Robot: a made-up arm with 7 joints.
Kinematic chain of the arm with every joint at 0, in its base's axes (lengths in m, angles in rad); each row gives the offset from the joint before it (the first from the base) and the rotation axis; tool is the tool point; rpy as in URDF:
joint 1: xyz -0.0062 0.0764 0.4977 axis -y
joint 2: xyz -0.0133 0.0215 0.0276 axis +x
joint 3: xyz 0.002 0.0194 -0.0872 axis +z
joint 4: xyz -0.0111 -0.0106 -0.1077 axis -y
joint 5: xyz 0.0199 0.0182 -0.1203 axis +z
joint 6: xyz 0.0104 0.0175 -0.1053 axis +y
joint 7: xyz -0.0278 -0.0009 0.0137 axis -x
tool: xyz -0.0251 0.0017 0.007 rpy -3.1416 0 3.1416
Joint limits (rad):
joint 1: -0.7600..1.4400
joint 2: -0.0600..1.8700
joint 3: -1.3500..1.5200
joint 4: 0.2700..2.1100
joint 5: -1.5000..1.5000
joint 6: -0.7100..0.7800
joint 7: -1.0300..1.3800
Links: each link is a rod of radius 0.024 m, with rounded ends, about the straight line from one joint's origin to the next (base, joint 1, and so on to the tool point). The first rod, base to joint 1, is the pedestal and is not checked.
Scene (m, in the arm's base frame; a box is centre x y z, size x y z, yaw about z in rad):
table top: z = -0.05
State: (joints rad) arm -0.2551 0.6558 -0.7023 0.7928 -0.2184 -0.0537 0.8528
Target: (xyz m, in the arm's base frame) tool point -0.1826 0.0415 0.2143
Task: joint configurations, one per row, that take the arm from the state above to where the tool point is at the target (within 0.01 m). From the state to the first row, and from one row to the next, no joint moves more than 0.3 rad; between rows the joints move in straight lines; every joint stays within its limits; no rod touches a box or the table.
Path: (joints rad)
1: -0.5075 0.3878 -0.9623 0.8367 -0.1470 -0.0444 0.8461
2: -0.7600 0.1198 -1.2222 0.8806 -0.0756 -0.0351 0.8394

